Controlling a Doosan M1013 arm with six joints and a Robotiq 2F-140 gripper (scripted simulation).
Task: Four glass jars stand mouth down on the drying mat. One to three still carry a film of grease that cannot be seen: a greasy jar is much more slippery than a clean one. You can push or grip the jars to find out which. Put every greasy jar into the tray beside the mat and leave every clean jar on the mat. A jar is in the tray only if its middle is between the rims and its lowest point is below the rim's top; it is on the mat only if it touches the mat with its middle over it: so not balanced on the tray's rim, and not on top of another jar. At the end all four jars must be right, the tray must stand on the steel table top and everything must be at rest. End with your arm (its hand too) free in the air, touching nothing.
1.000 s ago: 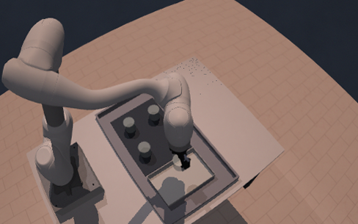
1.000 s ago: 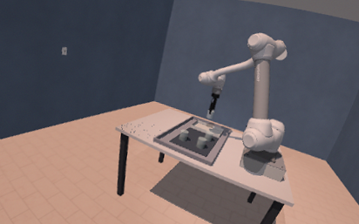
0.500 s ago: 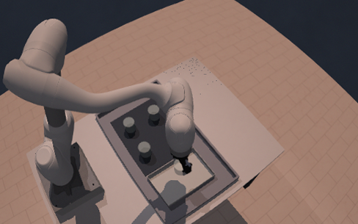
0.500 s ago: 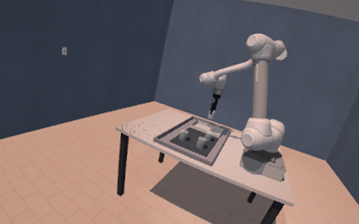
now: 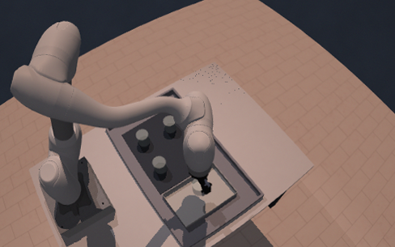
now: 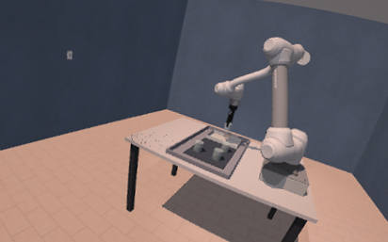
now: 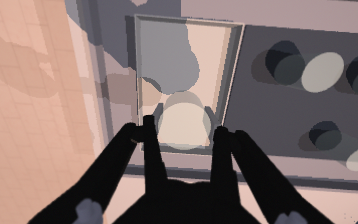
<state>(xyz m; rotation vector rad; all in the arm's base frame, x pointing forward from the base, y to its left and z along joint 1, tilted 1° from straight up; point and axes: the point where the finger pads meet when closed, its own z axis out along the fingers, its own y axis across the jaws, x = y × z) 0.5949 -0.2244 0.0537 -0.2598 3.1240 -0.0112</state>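
The tray lies 13 cm below my hand. Also, from my hand: dark drying mat: 5 cm behind, 32 cm to the left, 14 cm below.
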